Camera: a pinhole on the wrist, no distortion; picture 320 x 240 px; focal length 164.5 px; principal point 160.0 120.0 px. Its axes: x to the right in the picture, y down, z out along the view. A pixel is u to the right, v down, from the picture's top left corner.
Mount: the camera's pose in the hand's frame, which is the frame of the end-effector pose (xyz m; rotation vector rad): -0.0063 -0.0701 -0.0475 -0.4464 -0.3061 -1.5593
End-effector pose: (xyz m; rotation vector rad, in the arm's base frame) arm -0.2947 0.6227 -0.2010 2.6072 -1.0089 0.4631
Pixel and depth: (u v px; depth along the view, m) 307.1 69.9 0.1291
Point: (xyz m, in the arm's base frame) -0.2186 0.6732 -0.3438
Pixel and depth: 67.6 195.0 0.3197
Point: -0.3092 0.3062 -0.2222
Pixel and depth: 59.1 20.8 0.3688
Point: -0.6081 0.4436 -0.4009
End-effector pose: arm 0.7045 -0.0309 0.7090 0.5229 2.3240 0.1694
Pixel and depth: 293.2 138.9 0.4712
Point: 0.9582 -0.1868 0.2095
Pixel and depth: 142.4 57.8 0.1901
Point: 0.8369 -0.0250 0.6737
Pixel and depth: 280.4 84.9 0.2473
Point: 0.8705 -0.1585 0.5149
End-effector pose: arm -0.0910 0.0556 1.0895 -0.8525 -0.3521 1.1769
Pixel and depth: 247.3 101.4 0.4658
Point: -0.3620 0.2228 1.4596
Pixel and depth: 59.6 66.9 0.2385
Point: -0.2940 0.0625 1.0398
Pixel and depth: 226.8 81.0 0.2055
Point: -0.1877 0.0868 1.2458
